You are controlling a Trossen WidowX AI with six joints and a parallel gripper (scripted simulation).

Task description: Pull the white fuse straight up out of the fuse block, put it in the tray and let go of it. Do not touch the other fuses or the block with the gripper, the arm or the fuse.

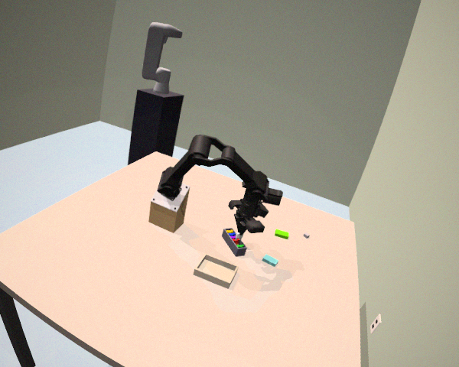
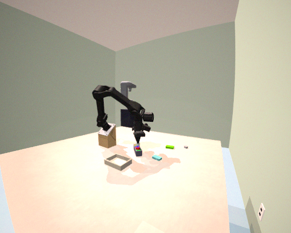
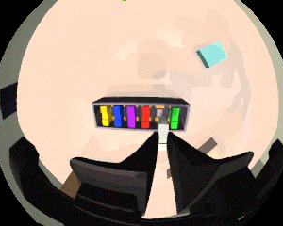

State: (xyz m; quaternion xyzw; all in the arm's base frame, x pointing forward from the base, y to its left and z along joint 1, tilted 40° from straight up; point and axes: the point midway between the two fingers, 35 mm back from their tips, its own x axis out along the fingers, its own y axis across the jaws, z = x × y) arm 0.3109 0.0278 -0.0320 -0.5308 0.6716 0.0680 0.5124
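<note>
My gripper tip is 180 mm to the left of the grey tray and 80 mm above it. Also, from my gripper tip: small grey piece (230 mm ahead, 330 mm to the left, 70 mm below); cyan block (140 mm ahead, 30 mm to the left, 70 mm below); white fuse (10 mm below).
</note>
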